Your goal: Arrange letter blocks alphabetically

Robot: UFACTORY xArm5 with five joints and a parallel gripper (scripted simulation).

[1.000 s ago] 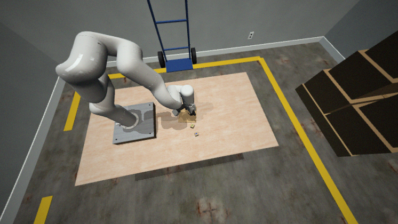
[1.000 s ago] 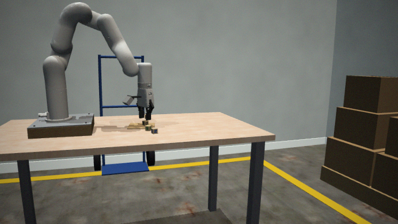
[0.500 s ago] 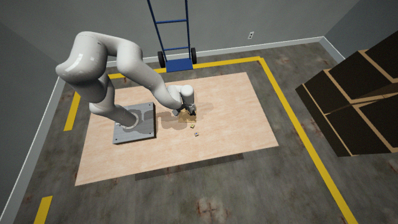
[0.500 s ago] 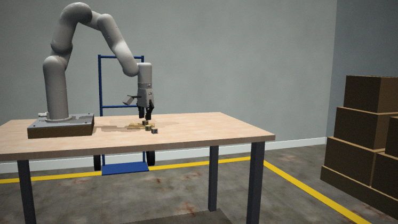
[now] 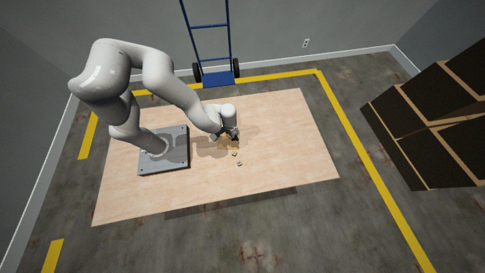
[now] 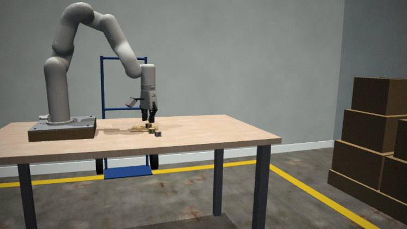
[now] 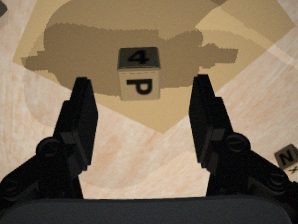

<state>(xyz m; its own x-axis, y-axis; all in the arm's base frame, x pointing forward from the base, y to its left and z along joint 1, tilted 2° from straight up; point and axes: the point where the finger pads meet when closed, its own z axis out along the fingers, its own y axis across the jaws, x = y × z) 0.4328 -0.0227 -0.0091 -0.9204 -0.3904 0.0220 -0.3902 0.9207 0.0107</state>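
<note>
Right now my hand is 2 cm past the tan mat and 5 cm above it. Also, from my hand: block 6 cm ahead, 21 cm to the left, 4 cm below.
</note>
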